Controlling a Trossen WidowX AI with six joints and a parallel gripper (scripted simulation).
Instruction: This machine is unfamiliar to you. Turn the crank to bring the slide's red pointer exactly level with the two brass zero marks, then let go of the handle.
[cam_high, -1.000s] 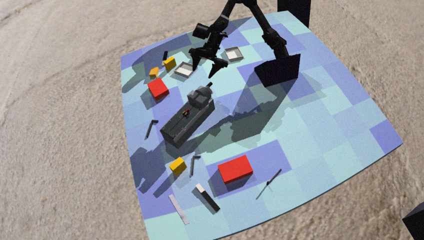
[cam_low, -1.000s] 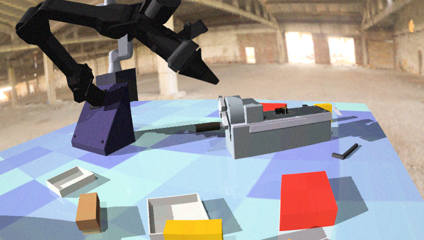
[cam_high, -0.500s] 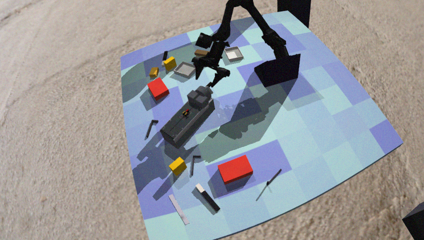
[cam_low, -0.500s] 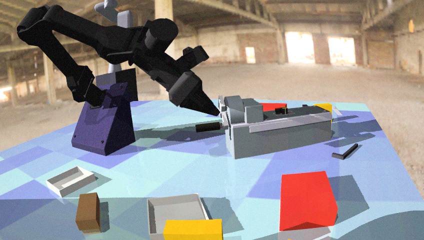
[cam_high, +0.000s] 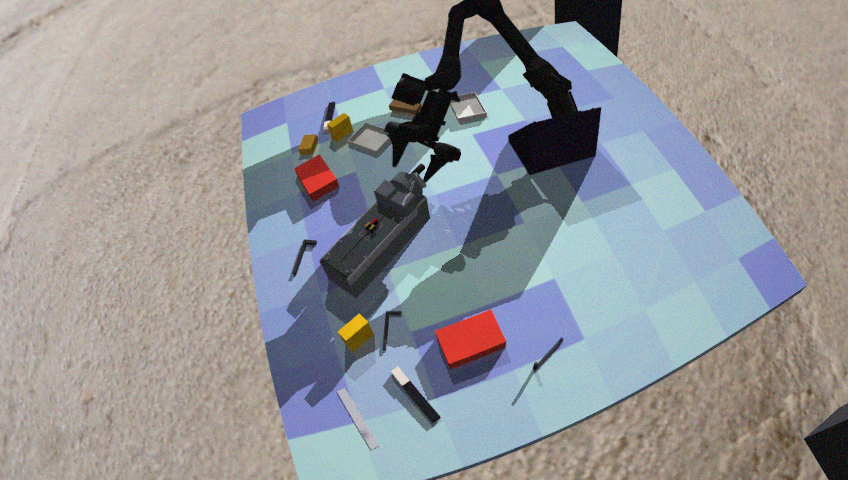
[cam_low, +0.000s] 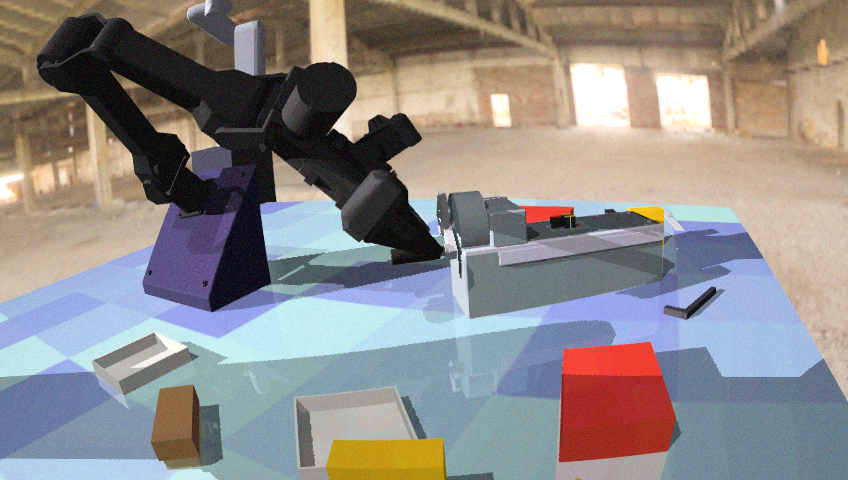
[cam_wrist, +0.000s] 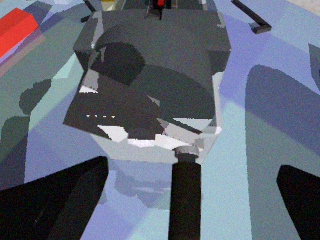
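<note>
My gripper tip is 20 mm past the dark crank handle, 10 mm to the left of it and 10 mm above it. Also, from my gripper tip: red pointer 110 mm ahead, 100 mm to the left; tan block 320 mm to the right, 90 mm behind, 70 mm below.
</note>
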